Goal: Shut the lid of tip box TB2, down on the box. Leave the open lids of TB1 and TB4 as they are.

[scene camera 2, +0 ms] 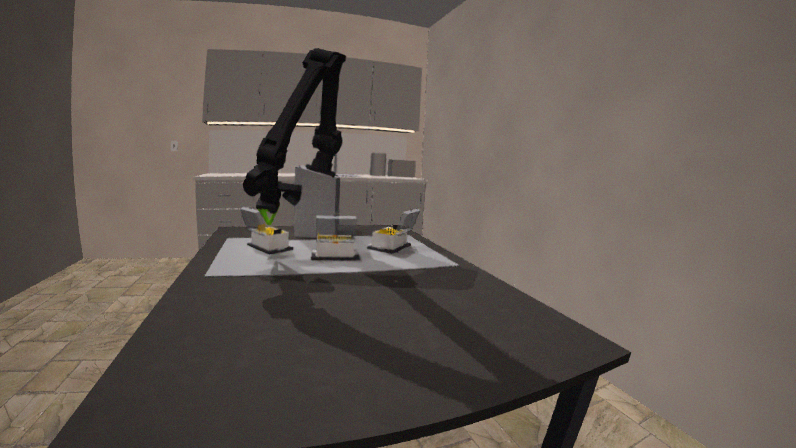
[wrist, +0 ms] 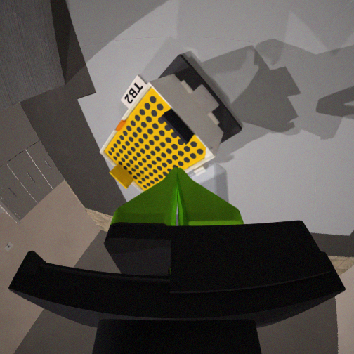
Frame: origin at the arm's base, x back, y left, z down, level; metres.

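Seen in the pictures: gripper, between the fingertips: [scene camera 2: 269,224]; arm's base, origin of its link: [scene camera 2: 319,172].
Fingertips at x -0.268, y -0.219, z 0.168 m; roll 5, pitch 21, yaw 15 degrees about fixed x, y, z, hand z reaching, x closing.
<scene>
Pixels of each thing's top centre, then the offset from my fingertips to it. Level surfaces: height alone.
- Tip box TB2, centre of its top: [scene camera 2: 272,228] dz +0.027, dx +0.056, dy +0.012 m
- middle box, centre of its top: [scene camera 2: 335,235] dz +0.027, dx -0.075, dy +0.218 m
- right box, centre of its top: [scene camera 2: 387,229] dz +0.027, dx +0.001, dy +0.435 m
- light grey mat, height of its surface: dz +0.093 m
- dark table, height of its surface: dz +0.096 m
Tip box TB2 [scene camera 2: 270,240] [wrist: 155,137] stands at the left of the group in the scene view, its yellow tip rack showing. Its label [wrist: 133,92] reads TB2 in the wrist view. Its pale lid [scene camera 2: 251,217] [wrist: 215,181] stands open, tilted back from the box; the green fingers partly hide it in the wrist view. My gripper [scene camera 2: 269,223] [wrist: 176,174] is shut and empty, fingertips pointing down close above TB2, by the lid side. Contact cannot be made out. The middle box [scene camera 2: 335,247] and right box [scene camera 2: 388,239] have raised lids [scene camera 2: 335,224] [scene camera 2: 409,219]; their labels are unreadable.
The boxes stand on black bases on a light grey mat [scene camera 2: 239,265] [wrist: 295,195] at the far end of the dark table [scene camera 2: 211,345]. The arm's grey pedestal [scene camera 2: 315,205] rises behind the boxes. Kitchen cabinets stand beyond the table.
</scene>
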